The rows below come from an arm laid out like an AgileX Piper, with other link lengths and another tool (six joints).
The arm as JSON. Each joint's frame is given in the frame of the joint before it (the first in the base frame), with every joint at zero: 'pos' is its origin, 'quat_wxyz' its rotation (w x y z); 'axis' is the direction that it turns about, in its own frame. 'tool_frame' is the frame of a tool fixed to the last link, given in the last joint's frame.
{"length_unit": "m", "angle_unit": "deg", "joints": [
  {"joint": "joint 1", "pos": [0.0, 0.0, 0.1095], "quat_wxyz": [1.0, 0.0, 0.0, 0.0], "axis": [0.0, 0.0, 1.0]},
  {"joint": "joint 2", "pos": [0.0, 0.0, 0.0], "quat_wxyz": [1.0, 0.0, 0.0, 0.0], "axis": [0.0, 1.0, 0.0]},
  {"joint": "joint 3", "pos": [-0.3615, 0.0, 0.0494], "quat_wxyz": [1.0, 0.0, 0.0, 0.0], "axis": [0.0, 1.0, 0.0]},
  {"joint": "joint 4", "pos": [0.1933, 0.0, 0.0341], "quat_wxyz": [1.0, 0.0, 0.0, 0.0], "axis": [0.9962, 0.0, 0.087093]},
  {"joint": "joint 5", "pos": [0.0, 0.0, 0.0], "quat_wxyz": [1.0, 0.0, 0.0, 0.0], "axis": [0.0, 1.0, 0.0]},
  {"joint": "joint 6", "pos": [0.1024, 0.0, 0.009], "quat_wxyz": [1.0, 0.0, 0.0, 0.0], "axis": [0.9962, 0.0, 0.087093]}
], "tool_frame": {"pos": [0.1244, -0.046, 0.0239], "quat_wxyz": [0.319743, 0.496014, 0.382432, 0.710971]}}
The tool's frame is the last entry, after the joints.
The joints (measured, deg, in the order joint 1, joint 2, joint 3, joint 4, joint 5, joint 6), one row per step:
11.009 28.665 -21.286 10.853 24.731 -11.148
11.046 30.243 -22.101 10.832 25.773 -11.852
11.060 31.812 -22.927 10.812 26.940 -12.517
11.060 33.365 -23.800 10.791 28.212 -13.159
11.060 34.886 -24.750 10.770 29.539 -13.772
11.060 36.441 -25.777 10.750 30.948 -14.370
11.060 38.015 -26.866 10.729 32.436 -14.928
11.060 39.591 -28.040 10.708 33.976 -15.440
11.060 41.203 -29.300 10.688 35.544 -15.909
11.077 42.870 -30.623 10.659 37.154 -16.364
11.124 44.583 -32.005 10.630 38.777 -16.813
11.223 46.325 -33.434 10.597 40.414 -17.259
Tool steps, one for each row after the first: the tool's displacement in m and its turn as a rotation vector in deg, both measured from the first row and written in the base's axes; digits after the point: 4 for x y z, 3 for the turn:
0.0033 0.0016 -0.0007 -0.953 1.577 0.559
0.0064 0.0032 -0.0019 -1.876 3.265 1.120
0.0094 0.0049 -0.0032 -2.774 4.998 1.696
0.0122 0.0065 -0.0042 -3.624 6.683 2.284
0.0151 0.0082 -0.0050 -4.454 8.410 2.897
0.0179 0.0099 -0.0059 -5.245 10.180 3.521
0.0208 0.0116 -0.0065 -5.980 11.929 4.144
0.0239 0.0134 -0.0067 -6.664 13.666 4.762
0.0272 0.0152 -0.0070 -7.343 15.437 5.409
0.0306 0.0171 -0.0070 -8.011 17.206 6.096
0.0342 0.0192 -0.0070 -8.678 18.967 6.847

